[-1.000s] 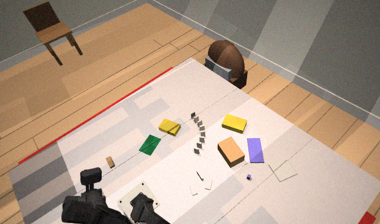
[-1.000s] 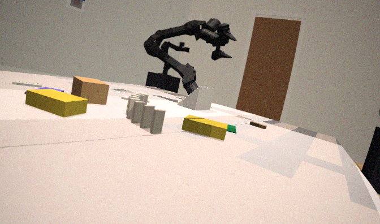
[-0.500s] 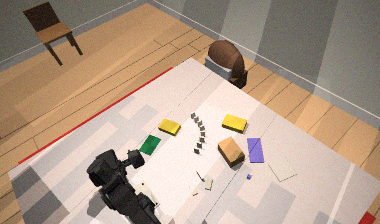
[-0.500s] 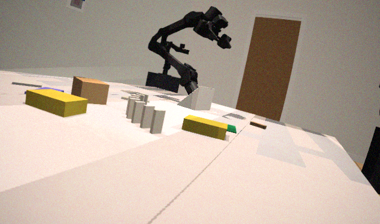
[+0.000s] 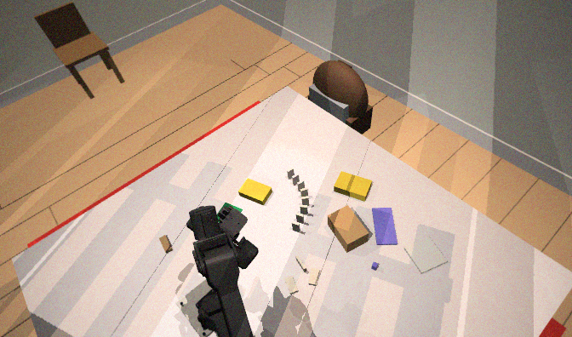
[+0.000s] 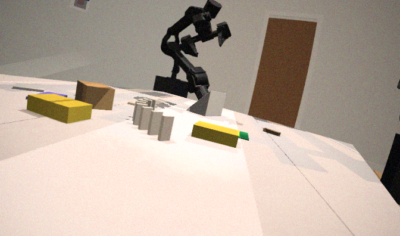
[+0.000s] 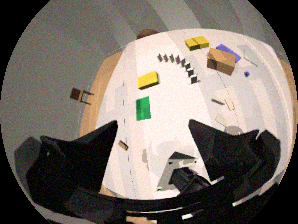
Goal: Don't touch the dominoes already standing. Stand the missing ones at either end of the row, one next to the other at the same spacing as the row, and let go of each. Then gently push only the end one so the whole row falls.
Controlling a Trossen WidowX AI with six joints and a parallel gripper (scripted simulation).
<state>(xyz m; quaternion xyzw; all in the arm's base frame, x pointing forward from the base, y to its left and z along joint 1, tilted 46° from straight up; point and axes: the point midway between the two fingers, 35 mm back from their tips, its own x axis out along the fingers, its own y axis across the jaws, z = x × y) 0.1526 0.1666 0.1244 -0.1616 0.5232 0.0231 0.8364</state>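
The green flat piece is 60 mm ahead of my gripper tip, 190 mm to the left of it and 240 mm below it. Also, from my gripper tip: brown box 310 mm ahead, 160 mm to the right, 210 mm below; then small tan block 150 mm behind, 260 mm to the left, 240 mm below; then tiny blue cube 280 mm ahead, 300 mm to the right, 230 mm below.
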